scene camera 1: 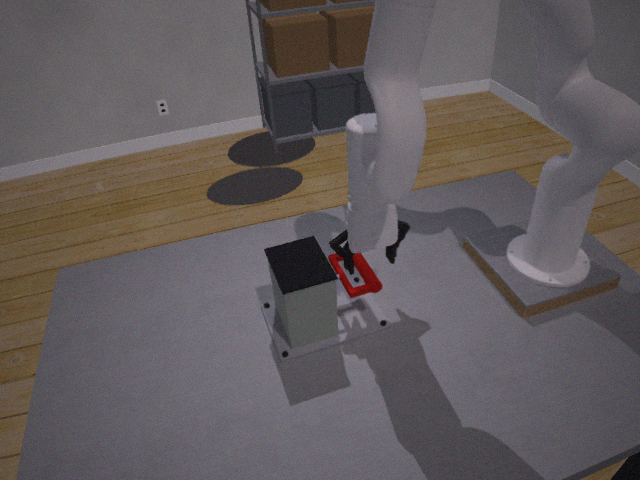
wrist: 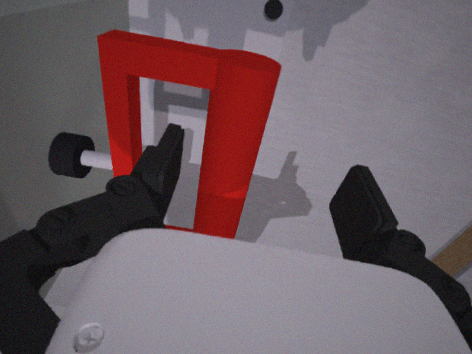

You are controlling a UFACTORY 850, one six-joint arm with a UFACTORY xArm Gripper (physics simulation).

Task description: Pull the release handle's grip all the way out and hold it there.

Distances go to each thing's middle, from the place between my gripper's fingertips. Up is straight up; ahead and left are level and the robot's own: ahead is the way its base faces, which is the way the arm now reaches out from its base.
Now: the base plate (scene camera 1: pixel 358 317) 110 mm ahead of my hand and 100 mm below it.
